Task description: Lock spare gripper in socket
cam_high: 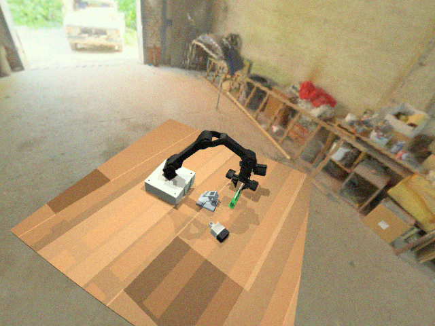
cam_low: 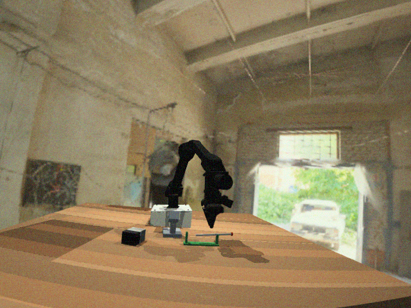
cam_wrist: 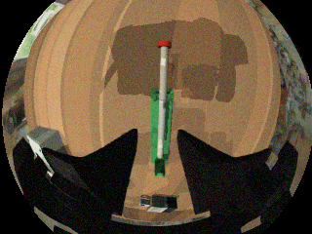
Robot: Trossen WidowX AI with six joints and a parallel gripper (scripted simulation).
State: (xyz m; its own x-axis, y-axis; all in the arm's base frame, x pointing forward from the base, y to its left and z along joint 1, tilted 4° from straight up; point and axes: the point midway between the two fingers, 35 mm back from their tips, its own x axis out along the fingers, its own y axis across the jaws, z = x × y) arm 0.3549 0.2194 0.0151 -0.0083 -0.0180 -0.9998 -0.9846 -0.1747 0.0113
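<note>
Now: gripper tip 1 cm short of the green cradle, 3 cm to the left of it and 5 cm above it. Round my gripper tip: spare gripper 6 cm ahead, 28 cm to the right, 5 cm below; then socket 8 cm behind, 17 cm to the right, 2 cm below.
</note>
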